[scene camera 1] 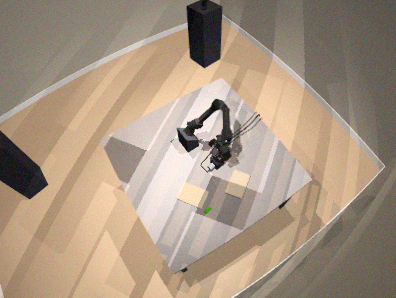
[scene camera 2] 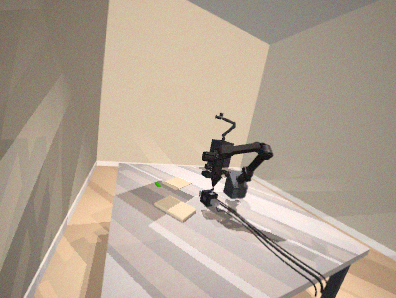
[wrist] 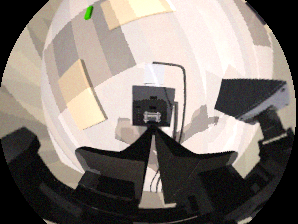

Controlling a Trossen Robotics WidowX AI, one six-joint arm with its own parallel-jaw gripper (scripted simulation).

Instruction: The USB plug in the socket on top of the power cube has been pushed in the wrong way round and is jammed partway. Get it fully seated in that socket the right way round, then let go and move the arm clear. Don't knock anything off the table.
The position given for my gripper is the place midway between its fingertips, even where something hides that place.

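I can see my gripper (wrist: 153,130). A dark power cube (wrist: 145,98) is there as well, in the same wrist view as my gripper.
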